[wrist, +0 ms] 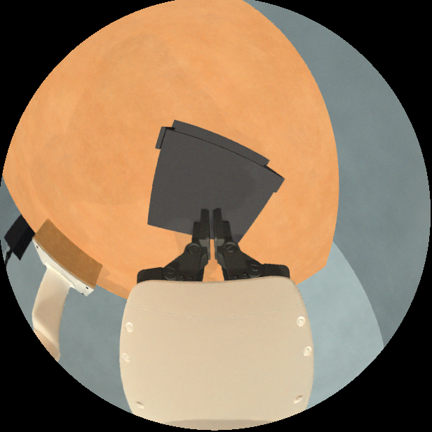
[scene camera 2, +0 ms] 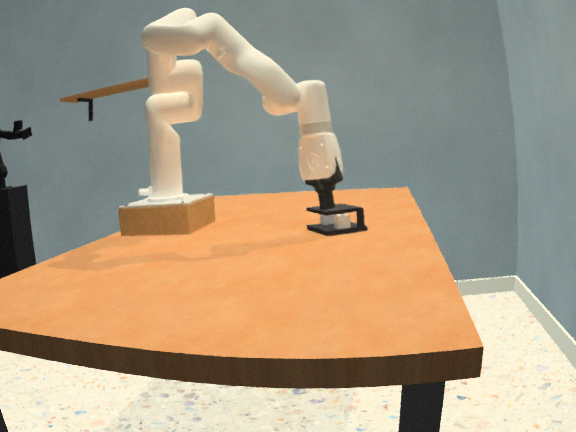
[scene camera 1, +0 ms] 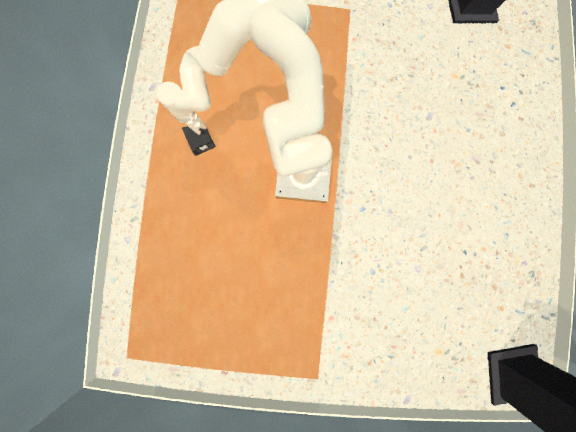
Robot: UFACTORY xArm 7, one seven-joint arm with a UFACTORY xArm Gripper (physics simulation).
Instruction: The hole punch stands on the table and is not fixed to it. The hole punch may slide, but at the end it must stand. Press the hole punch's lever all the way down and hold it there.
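Frame: origin at the arm's base, x right, y up, z back, level; centimetres.
Where they show: gripper, fingertip midpoint: (scene camera 2: 327, 208) (scene camera 1: 200, 131); arm's base at its link origin: (scene camera 2: 167, 199) (scene camera 1: 303, 174).
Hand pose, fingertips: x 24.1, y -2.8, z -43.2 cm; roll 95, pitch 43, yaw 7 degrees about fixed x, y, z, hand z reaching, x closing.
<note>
Each offset is from my fingertips to the top centre of the thing. "spot": to the spot under its first point. Level surfaces: height alone.
The black hole punch {dx -1.6, dy +0.0, dz -2.1 cm} (scene camera 1: 196, 142) (scene camera 2: 361, 219) stands upright on the orange table {dy -5.5 cm} (scene camera 1: 225, 280) (scene camera 2: 240, 300) (wrist: 100, 110). Its flat dark lever {dx -1.5, dy +0.0, dz -1.7 cm} (scene camera 2: 341, 208) (wrist: 212, 180) lies about level above the base plate {spot: dx +4.9, dy -4.4, dz -1.3 cm} (scene camera 2: 336, 230), with a gap between them. White blocks {spot: dx +3.7, dy -2.7, dz -2.9 cm} (scene camera 2: 342, 221) show in that gap in the second scene view. My gripper (scene camera 2: 327, 207) (wrist: 211, 219) is shut, with nothing between its fingers. Its fingertips are at the top of the lever near the edge opposite the upright back, seemingly touching it. In the first scene view the arm hides the fingertips.
The arm's base stands on a wooden block (scene camera 2: 155, 220) (wrist: 67, 250) with a light metal plate (scene camera 1: 300, 194). A wall shelf (scene camera 2: 107, 91) is behind the arm. A black stand (scene camera 2: 15, 225) is at the far left of the second scene view.
</note>
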